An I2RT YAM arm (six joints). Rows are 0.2 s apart.
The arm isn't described. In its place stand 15 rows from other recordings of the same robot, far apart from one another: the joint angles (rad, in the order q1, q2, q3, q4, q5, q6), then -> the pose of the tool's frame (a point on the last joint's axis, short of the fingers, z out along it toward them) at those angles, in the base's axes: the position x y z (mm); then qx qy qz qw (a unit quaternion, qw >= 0).
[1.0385 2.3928 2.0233 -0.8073 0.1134 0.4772] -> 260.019 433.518 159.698 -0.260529 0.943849 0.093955 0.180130
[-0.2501 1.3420 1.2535 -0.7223 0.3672 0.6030] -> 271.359 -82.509 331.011 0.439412 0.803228 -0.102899 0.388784
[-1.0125 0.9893 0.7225 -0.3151 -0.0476 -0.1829] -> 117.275 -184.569 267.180 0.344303 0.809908 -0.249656 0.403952
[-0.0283 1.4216 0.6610 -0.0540 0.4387 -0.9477] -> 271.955 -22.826 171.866 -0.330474 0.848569 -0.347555 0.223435
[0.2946 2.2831 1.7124 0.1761 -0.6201 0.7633] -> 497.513 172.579 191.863 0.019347 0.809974 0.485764 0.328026
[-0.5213 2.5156 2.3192 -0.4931 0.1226 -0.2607] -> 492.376 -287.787 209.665 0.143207 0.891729 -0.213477 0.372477
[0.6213 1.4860 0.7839 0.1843 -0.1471 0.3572] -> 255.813 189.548 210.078 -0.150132 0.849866 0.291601 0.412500
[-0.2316 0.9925 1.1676 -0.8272 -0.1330 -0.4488] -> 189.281 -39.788 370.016 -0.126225 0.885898 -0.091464 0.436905
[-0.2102 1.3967 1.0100 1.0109 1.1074 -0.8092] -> 283.587 -93.066 389.231 0.332805 0.508547 -0.578614 0.543900
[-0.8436 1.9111 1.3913 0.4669 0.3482 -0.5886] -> 295.308 -350.123 287.062 0.209100 0.693634 -0.539723 0.428775
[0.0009 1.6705 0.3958 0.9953 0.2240 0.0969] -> 279.657 -7.656 129.380 0.105260 0.789535 -0.059929 0.601634
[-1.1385 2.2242 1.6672 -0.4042 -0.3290 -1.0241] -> 212.308 -432.681 156.243 0.004734 0.942301 -0.187837 0.277064
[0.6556 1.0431 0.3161 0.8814 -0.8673 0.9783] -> 146.641 147.027 238.507 -0.220175 0.633862 0.689563 0.272478
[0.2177 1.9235 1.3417 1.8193 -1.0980 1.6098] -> 362.594 112.669 361.990 -0.304168 0.438546 0.718955 0.445268
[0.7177 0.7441 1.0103 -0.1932 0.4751 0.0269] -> 125.015 87.523 422.355 -0.061858 0.680988 0.109710 0.721382
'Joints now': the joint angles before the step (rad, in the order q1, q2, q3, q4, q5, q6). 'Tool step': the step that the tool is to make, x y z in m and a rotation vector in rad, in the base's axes. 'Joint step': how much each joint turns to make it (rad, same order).
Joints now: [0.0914 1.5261 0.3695 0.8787 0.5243 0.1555]
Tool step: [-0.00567 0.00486 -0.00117 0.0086 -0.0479 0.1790]
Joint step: [-0.0012 0.0030 -0.0473 0.1174 -0.1759 -0.0435]
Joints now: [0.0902 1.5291 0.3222 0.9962 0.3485 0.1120]
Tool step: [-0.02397 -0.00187 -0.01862 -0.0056 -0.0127 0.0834]
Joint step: [-0.0122 0.0413 -0.1244 0.1859 -0.0923 -0.0268]
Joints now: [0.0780 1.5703 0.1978 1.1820 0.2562 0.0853]
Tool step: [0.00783 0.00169 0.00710 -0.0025 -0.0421 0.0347]
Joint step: [-0.0004 0.0073 0.0290 0.0229 -0.0336 -0.0119]
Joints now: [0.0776 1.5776 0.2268 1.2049 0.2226 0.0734]
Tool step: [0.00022 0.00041 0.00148 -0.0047 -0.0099 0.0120]
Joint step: [0.0000 -0.0023 0.0004 0.0084 -0.0111 -0.0072]
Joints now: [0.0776 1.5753 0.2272 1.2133 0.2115 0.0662]
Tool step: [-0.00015 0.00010 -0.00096 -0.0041 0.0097 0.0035]
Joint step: [0.0000 -0.0003 -0.0001 -0.0095 -0.0030 -0.0039]
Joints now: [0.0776 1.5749 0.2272 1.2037 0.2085 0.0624]
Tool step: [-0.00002 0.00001 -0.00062 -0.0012 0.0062 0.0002]
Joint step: [0.0000 0.0000 0.0003 -0.0065 -0.0001 -0.0007]
